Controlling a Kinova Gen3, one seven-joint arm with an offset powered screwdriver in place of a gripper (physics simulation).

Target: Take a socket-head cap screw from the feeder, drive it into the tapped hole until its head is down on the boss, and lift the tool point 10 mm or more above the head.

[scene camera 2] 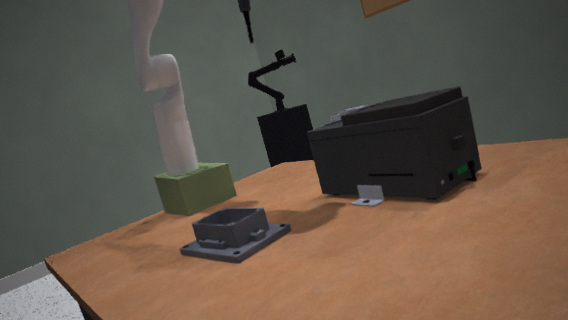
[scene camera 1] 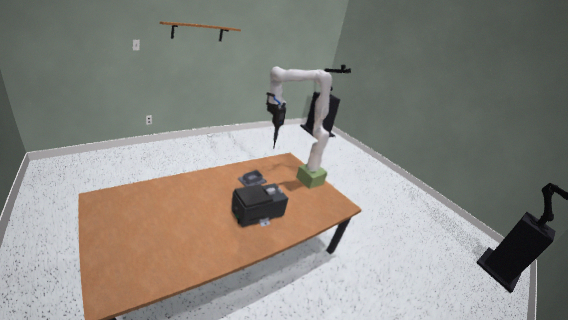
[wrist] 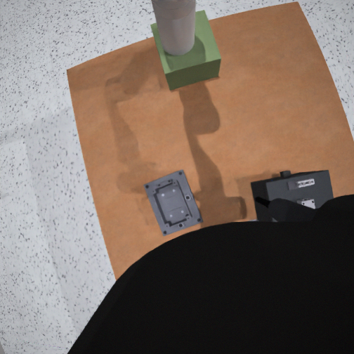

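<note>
The screwdriver (scene camera 1: pixel 274 148) (scene camera 2: pixel 251 42) (wrist: pixel 257 199), my gripper, points down high above the table; no screw shows at its tip, so I take it as open and empty. The black screw feeder (scene camera 1: pixel 260 204) (scene camera 2: pixel 372 157) (wrist: pixel 270 189) stands on the table, with a light metal piece on its top. A dark grey housing (scene camera 1: pixel 252 177) (scene camera 2: pixel 230 229) (wrist: pixel 173 202) with a square raised wall and a flanged base lies apart from the feeder. Small holes show in its flange and side lugs; which one is the tapped hole I cannot tell. The driver's body hides part of the feeder in the wrist view.
The arm's green base block (scene camera 1: pixel 312 176) (scene camera 2: pixel 197 190) (wrist: pixel 194 70) stands at the edge of the wooden table (scene camera 1: pixel 150 230) (scene camera 2: pixel 425 250) (wrist: pixel 260 115). A small metal bracket (scene camera 1: pixel 264 222) (scene camera 2: pixel 369 196) sits at the feeder's foot. Black camera stands (scene camera 1: pixel 520 250) (scene camera 2: pixel 286 135) are off the table.
</note>
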